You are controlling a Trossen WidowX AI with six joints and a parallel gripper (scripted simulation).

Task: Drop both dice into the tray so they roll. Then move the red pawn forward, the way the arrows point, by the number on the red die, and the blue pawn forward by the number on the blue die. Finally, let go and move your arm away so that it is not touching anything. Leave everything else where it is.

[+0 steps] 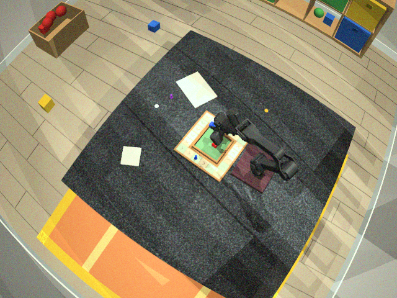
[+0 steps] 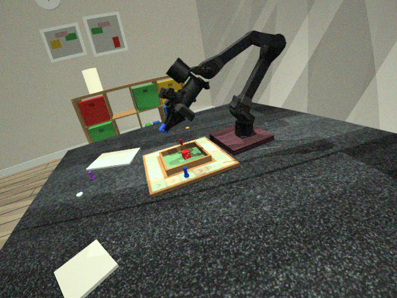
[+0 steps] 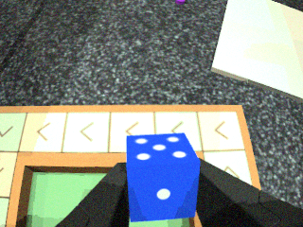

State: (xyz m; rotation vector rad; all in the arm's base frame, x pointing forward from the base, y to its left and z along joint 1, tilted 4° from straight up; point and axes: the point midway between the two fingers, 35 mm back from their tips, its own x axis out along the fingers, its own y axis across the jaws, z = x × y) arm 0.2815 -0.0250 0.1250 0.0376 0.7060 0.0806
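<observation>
Right now my gripper tip is 6 cm past the red pawn, 8 cm to the left of it and 10 cm above it. From my gripper tip the other things lie so: purple pawn: 31 cm ahead, 6 cm to the right, 11 cm below; green tray: 4 cm behind, 3 cm to the left, 12 cm below; blue pawn: 2 cm behind, 15 cm to the left, 10 cm below.
</observation>
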